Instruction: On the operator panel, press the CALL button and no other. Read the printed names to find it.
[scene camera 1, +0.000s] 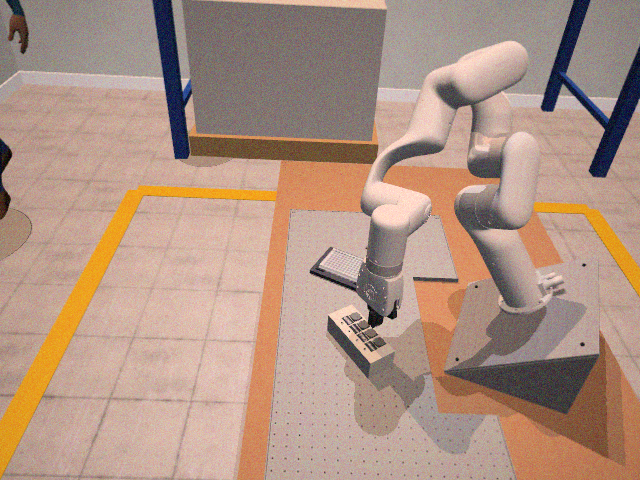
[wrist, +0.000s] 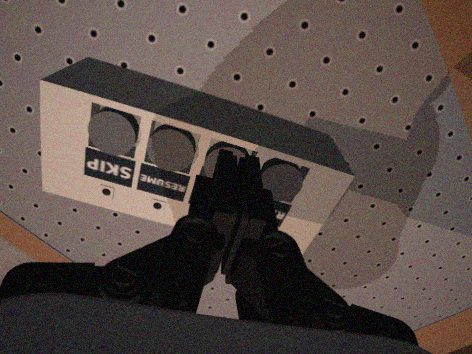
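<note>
The operator panel is a beige box with a row of round dark buttons. In the wrist view the SKIP button and the RESUME button have readable, upside-down names. The third button, CALL, is partly covered by my fingers, and its printed name is hidden behind them. The fourth button shows, but its name is mostly hidden. My gripper is shut and empty, fingertips pointing down close over the panel at the third button. I cannot tell whether they touch it.
A dark tray with a white grid plate lies behind the panel, partly hidden by the gripper. The perforated grey board lies under both. The arm's sloped grey base stands to the right. A large grey box stands at the back.
</note>
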